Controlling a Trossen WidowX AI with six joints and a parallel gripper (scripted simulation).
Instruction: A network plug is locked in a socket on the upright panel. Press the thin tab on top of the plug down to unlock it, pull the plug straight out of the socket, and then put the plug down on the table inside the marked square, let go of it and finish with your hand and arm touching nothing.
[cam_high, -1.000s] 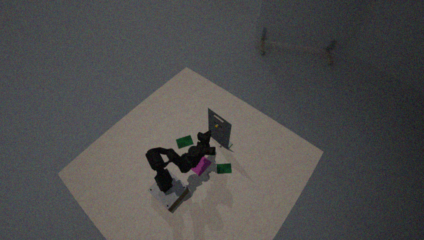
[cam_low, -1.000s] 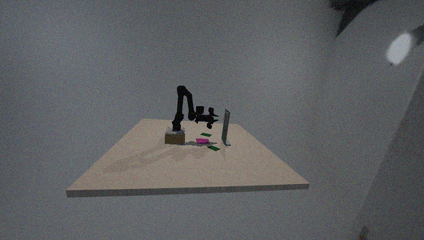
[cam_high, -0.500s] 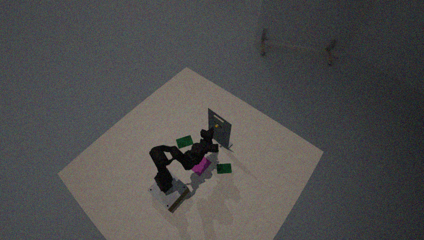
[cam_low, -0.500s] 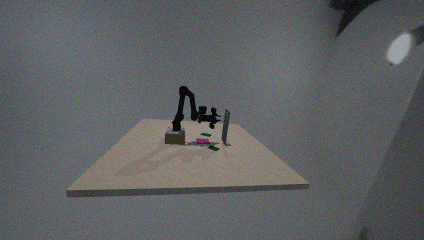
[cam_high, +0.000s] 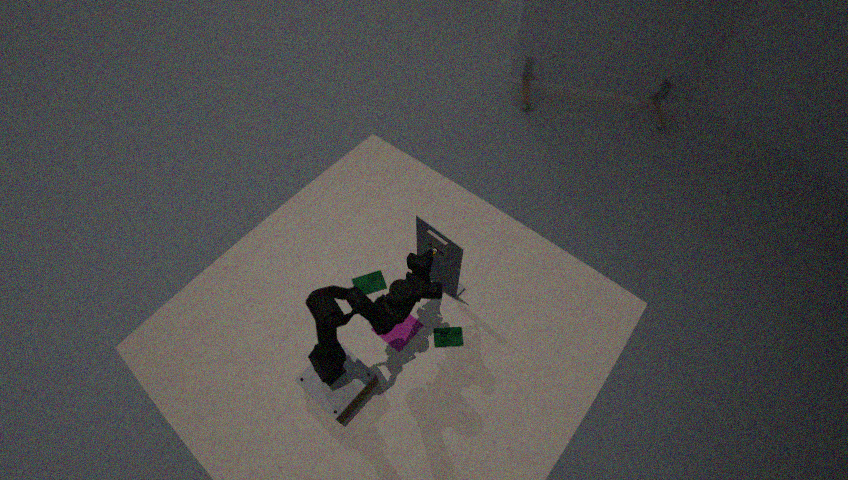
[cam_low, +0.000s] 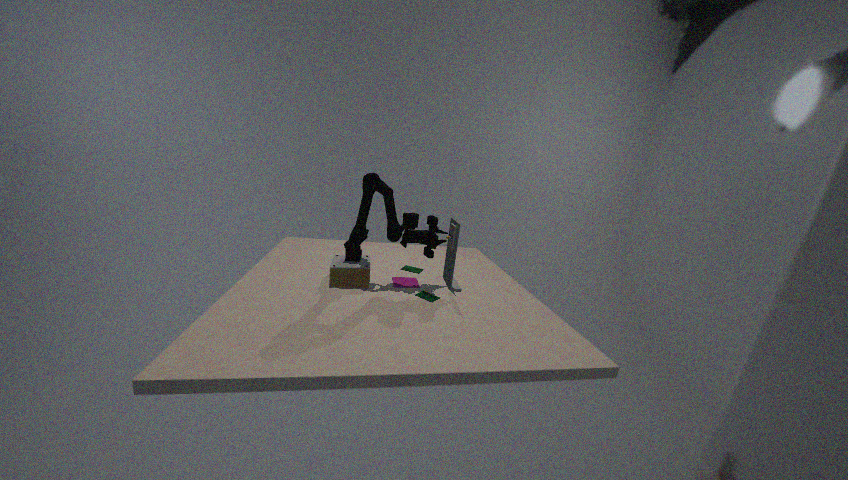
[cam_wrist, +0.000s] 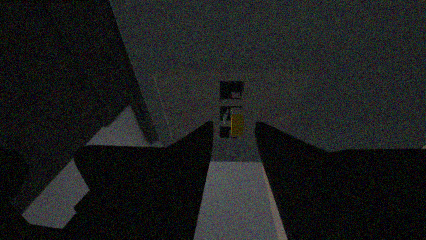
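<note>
The yellow network plug is 20 mm ahead of my gripper tip. From my gripper tip the other things lie so: magenta square 170 mm behind, 20 mm to the right, 230 mm below; grey upright panel 40 mm ahead, 90 mm below.
</note>
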